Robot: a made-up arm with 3 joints. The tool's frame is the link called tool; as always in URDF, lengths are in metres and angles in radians. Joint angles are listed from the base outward. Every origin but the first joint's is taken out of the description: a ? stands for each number. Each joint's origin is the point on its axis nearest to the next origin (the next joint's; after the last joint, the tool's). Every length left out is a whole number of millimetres.
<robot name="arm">
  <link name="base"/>
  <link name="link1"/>
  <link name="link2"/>
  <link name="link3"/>
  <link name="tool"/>
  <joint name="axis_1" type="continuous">
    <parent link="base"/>
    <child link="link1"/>
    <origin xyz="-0.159 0.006 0.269" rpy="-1.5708 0 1.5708"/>
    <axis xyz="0 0 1"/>
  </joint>
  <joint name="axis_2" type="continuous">
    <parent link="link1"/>
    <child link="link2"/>
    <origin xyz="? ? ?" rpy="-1.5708 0 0"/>
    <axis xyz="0 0 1"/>
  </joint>
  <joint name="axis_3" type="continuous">
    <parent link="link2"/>
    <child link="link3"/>
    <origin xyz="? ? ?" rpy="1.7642 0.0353 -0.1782"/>
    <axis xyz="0 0 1"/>
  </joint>
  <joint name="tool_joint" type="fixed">
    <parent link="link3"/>
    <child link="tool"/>
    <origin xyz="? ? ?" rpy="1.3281 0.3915 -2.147"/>
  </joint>
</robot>
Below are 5 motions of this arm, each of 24 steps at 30 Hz.
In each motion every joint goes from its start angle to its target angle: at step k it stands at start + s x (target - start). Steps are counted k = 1, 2, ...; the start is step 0. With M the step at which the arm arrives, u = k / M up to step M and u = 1 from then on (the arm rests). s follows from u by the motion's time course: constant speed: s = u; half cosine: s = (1 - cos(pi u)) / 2; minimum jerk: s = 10 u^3 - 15 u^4 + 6 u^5.
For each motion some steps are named. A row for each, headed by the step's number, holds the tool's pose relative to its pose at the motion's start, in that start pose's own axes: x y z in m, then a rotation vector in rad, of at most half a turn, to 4 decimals.
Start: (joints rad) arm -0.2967 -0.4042 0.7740
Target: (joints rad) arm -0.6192 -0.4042 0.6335
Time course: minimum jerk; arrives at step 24
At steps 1, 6, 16, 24:
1: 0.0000 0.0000 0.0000 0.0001 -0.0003 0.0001
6: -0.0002 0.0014 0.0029 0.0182 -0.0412 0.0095
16: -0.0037 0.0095 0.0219 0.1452 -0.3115 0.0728
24: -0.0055 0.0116 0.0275 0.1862 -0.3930 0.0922

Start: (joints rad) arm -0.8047 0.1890 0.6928
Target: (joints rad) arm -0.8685 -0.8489 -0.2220
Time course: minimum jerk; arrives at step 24
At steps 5, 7, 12, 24:
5: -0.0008 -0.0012 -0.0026 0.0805 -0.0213 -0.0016
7: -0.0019 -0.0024 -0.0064 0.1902 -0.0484 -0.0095
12: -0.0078 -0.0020 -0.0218 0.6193 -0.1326 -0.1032
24: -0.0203 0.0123 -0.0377 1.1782 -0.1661 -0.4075

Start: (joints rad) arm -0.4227 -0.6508 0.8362
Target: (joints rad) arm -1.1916 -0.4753 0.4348
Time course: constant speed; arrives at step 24
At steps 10, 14, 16, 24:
10: -0.0099 0.0185 0.0268 0.0967 -0.4349 0.1236
14: -0.0162 0.0246 0.0363 0.1482 -0.6073 0.1731
16: -0.0197 0.0274 0.0408 0.1767 -0.6931 0.1979
24: -0.0359 0.0366 0.0563 0.3090 -1.0316 0.2971

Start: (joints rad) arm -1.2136 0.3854 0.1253
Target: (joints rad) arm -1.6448 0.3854 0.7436
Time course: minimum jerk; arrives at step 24
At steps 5, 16, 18, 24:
5: 0.0031 0.0007 0.0018 -0.0030 0.0143 -0.0040
16: 0.0355 0.0038 0.0250 -0.0189 0.1804 -0.0387
18: 0.0398 0.0035 0.0288 -0.0187 0.2053 -0.0419
24: 0.0439 0.0031 0.0327 -0.0179 0.2295 -0.0444

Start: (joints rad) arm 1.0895 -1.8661 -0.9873
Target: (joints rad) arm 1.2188 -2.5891 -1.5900
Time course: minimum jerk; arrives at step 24
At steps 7, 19, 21, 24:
7: -0.0052 -0.0005 0.0005 0.0075 -0.0554 -0.1254
19: -0.0266 0.0123 0.0012 -0.0784 -0.4054 -0.7481
21: -0.0274 0.0137 0.0011 -0.0908 -0.4296 -0.7845
24: -0.0276 0.0142 0.0010 -0.0951 -0.4376 -0.7965

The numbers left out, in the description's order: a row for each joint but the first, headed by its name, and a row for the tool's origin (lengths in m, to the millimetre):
axis_2: 0.059 -0.093 0
axis_3: 0.017 0.028 0
tool: -0.022 0.027 0

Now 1 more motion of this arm.
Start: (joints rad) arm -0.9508 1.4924 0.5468
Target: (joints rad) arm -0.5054 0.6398 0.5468
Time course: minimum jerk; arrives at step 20
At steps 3, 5, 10, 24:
3: -0.0006 0.0004 -0.0008 0.0178 0.0126 0.0134
5: -0.0023 0.0015 -0.0031 0.0684 0.0504 0.0520
10: -0.0129 0.0083 -0.0158 0.3084 0.2737 0.2460
24: -0.0324 0.0170 -0.0319 0.5575 0.6206 0.4660

